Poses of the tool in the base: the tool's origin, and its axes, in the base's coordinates. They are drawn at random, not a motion.
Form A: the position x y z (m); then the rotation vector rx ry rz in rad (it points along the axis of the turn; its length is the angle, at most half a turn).
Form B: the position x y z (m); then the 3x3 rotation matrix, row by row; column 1 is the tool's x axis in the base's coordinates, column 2 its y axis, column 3 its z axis. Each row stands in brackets. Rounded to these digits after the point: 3 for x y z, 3 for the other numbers.
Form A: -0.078 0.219 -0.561 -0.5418 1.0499 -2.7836
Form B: [-0.078 0.219 -0.561], [[-0.929 -0.016 0.369], [-0.232 -0.753 -0.616], [0.288 -0.658 0.696]]
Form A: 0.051 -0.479 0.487 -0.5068 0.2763 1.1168
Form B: [0.051 -0.479 0.487], [[0.421 -0.906 -0.039], [0.784 0.342 0.518], [-0.457 -0.248 0.854]]
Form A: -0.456 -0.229 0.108 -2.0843 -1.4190 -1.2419
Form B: [-0.456 -0.229 0.108], [[0.124 0.872 0.474], [0.585 -0.450 0.675], [0.802 0.193 -0.566]]
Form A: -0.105 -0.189 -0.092 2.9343 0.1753 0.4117
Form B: [-0.105 -0.189 -0.092], [[0.955 0.092 0.282], [0.140 -0.978 -0.154], [0.262 0.187 -0.947]]
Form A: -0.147 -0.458 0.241 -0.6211 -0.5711 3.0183
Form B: [-0.147 -0.458 0.241], [[-0.921 0.065 -0.383], [0.080 -0.934 -0.349], [-0.380 -0.352 0.855]]
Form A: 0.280 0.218 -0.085 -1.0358 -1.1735 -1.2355
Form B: [0.280 0.218 -0.085], [[-0.030 0.996 -0.083], [-0.134 0.078 0.988], [0.991 0.041 0.131]]
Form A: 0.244 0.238 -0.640 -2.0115 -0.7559 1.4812
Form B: [0.244 0.238 -0.640], [[0.244 0.128 -0.961], [0.703 -0.706 0.085], [-0.668 -0.697 -0.262]]
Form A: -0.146 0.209 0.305 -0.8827 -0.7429 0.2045
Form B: [-0.146 0.209 0.305], [[0.736 0.131 -0.665], [0.453 0.634 0.626], [0.504 -0.762 0.407]]
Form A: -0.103 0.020 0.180 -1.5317 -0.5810 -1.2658
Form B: [-0.103 0.020 0.180], [[0.331 0.844 0.423], [-0.230 -0.362 0.903], [0.915 -0.396 0.074]]
